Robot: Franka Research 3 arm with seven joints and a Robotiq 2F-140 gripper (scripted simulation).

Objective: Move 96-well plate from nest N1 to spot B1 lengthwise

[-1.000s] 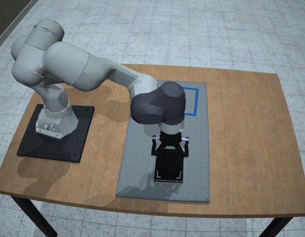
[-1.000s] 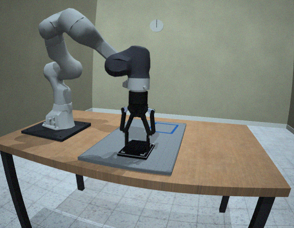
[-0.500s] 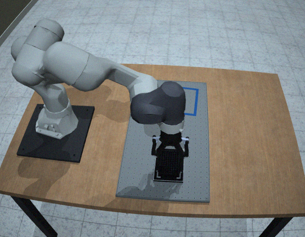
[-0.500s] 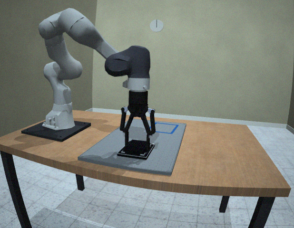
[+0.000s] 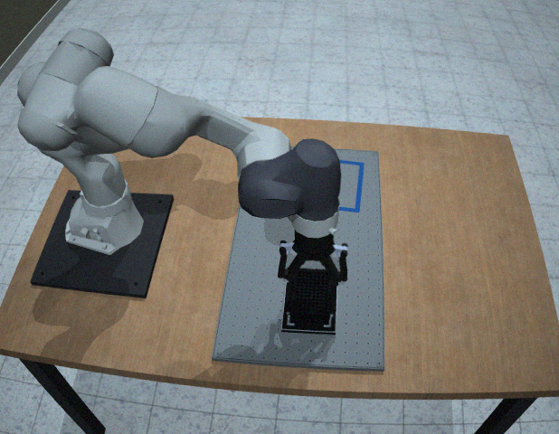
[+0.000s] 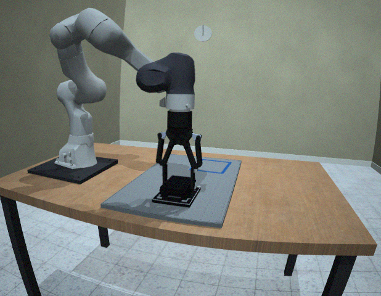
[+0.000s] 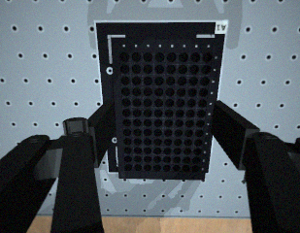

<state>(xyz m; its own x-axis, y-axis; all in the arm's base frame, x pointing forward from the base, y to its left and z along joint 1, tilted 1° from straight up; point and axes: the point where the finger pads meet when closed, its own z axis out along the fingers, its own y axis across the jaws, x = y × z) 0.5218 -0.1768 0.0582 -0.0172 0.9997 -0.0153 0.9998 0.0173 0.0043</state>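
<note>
Right now the black plate nest N1 is 60 mm below my hand. Round my hand: black 96-well plate 20 mm below.
</note>
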